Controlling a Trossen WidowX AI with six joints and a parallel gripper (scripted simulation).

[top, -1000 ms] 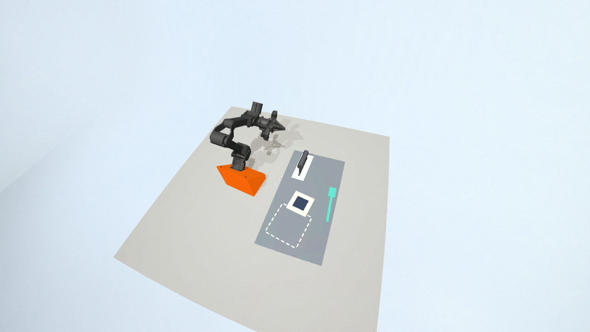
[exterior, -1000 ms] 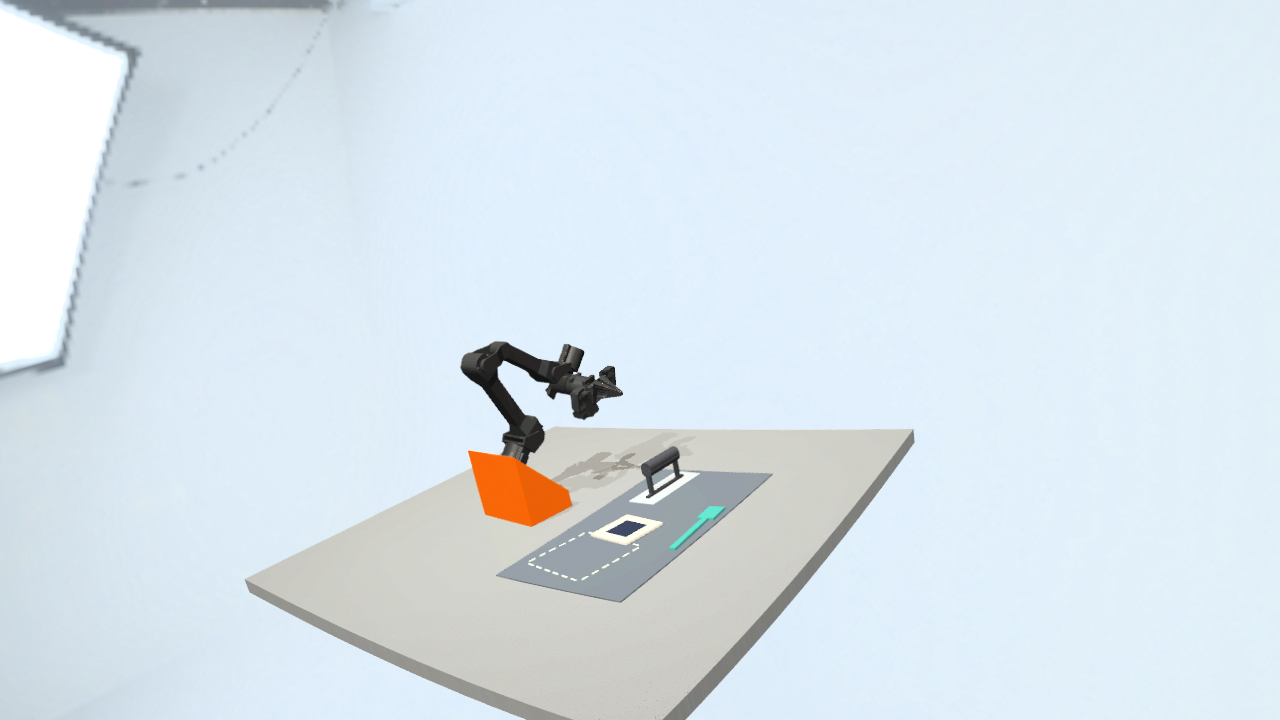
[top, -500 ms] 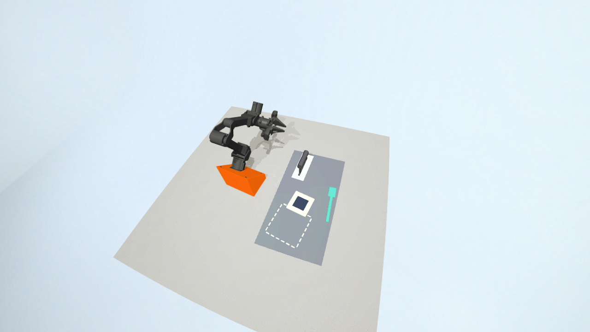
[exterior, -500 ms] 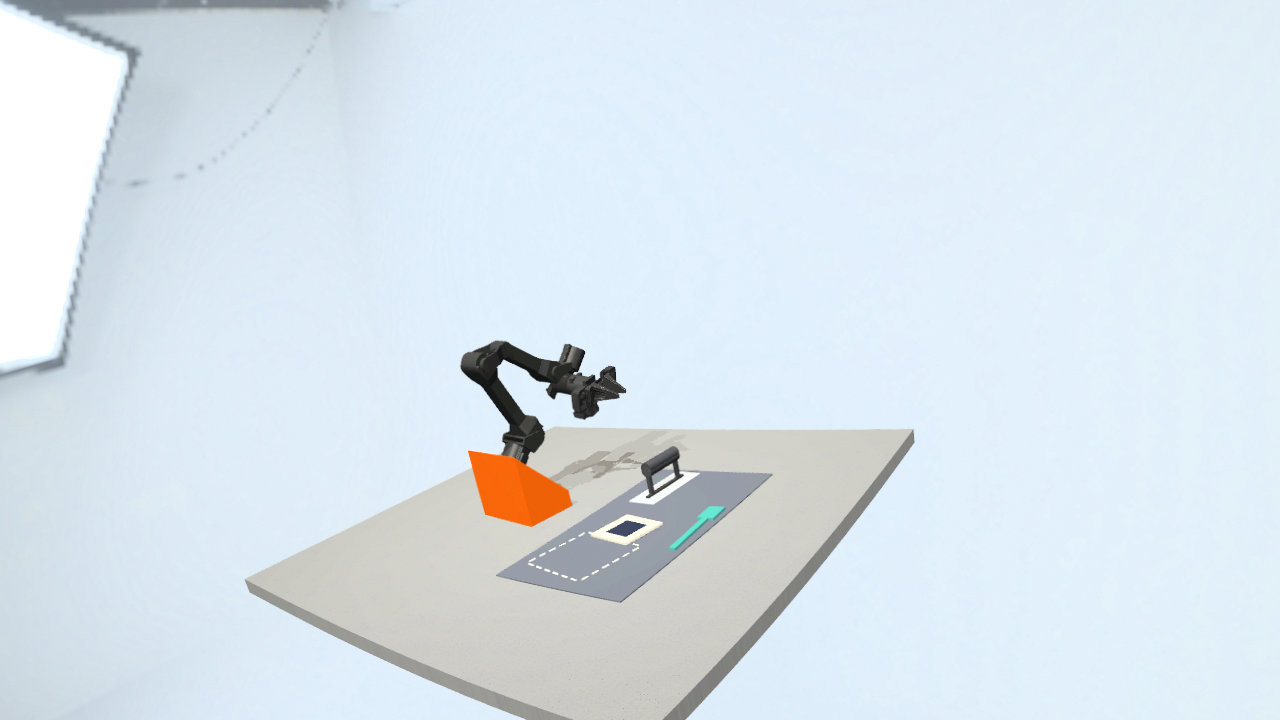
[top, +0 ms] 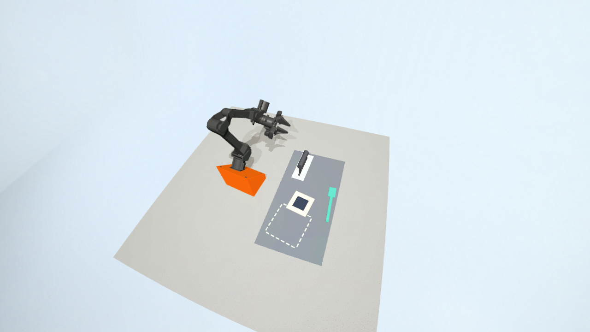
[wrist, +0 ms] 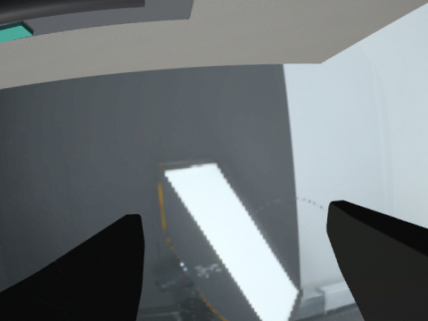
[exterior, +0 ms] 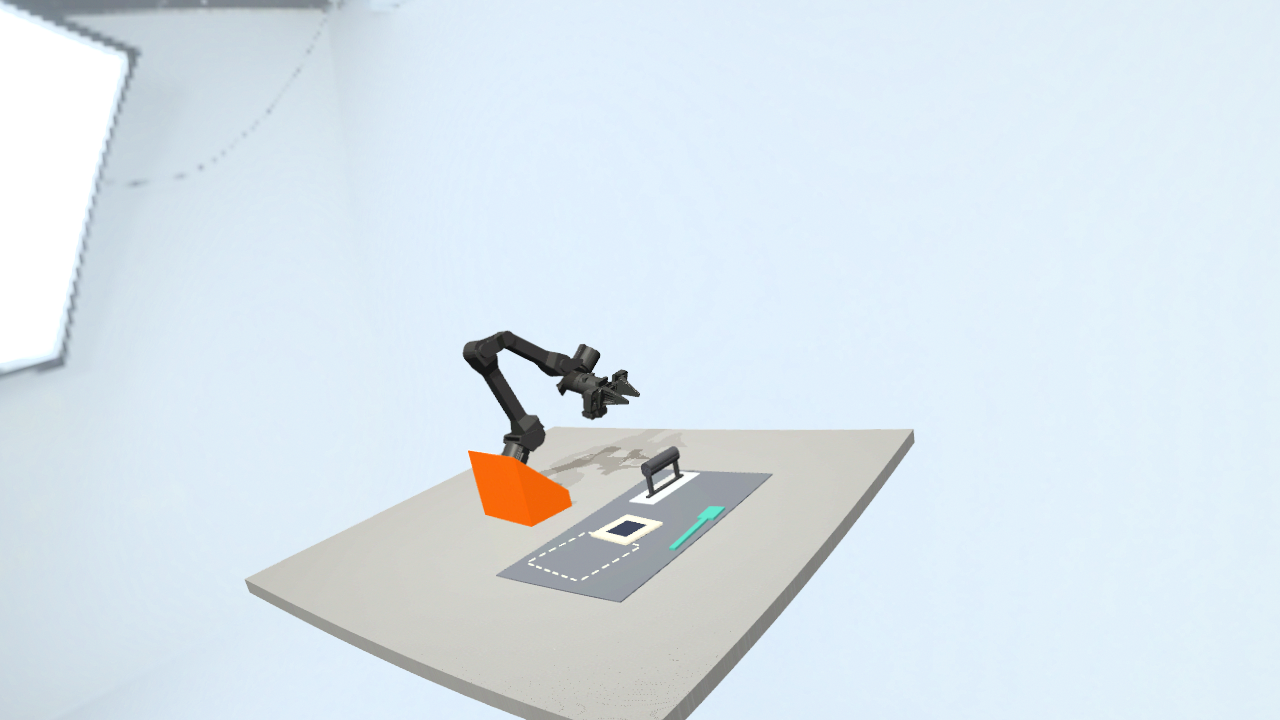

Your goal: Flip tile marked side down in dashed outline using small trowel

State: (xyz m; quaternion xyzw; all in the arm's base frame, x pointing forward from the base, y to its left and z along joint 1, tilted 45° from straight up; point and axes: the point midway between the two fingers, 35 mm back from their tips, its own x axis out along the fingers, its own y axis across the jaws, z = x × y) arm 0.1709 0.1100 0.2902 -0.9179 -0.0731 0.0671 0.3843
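Right now my gripper tip is 110 mm short of the white-bladed tool, 60 mm to the left of it and 170 mm above it. Also, from my gripper tip: tile 160 mm ahead, 340 mm to the right, 200 mm below; grey mat 180 mm ahead, 290 mm to the right, 230 mm below; teal trowel 320 mm ahead, 270 mm to the right, 210 mm below.
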